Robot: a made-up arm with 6 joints.
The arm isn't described. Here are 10 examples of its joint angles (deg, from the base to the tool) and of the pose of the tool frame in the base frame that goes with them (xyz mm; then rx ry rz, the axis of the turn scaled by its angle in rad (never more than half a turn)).
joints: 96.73 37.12 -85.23 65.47 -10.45 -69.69
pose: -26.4 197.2 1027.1 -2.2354 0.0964 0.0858
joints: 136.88 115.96 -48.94 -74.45 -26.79 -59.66
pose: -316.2 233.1 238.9 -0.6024 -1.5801 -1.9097
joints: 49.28 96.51 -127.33 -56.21 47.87 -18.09
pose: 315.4 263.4 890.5 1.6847 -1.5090 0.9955
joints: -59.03 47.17 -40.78 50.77 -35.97 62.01
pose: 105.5 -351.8 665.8 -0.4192 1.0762 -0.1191
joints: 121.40 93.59 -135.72 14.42 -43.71 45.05
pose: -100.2 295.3 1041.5 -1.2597 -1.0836 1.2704
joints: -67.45 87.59 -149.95 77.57 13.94 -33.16
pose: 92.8 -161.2 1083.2 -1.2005 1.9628 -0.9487
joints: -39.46 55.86 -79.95 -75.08 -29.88 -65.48
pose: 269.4 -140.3 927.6 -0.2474 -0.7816 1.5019
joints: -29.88 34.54 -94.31 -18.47 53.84 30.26
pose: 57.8 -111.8 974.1 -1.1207 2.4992 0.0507
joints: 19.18 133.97 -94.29 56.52 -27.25 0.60
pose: 491.0 126.4 348.9 -1.6537 1.9640 1.1310
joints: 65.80 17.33 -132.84 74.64 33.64 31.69
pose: -208.7 -236.5 1003.9 -1.7173 -1.5302 0.4561
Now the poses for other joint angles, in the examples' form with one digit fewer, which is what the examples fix.
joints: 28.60 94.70 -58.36 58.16 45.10 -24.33
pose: 290 273 390 1.952 -0.591 -1.466
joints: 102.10 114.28 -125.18 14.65 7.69 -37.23
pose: -120 556 751 -2.963 -0.294 -0.586
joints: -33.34 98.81 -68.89 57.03 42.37 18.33
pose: 367 -162 410 -0.847 1.461 1.982
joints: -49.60 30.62 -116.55 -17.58 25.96 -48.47
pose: -97 65 1079 -0.206 -2.252 1.403
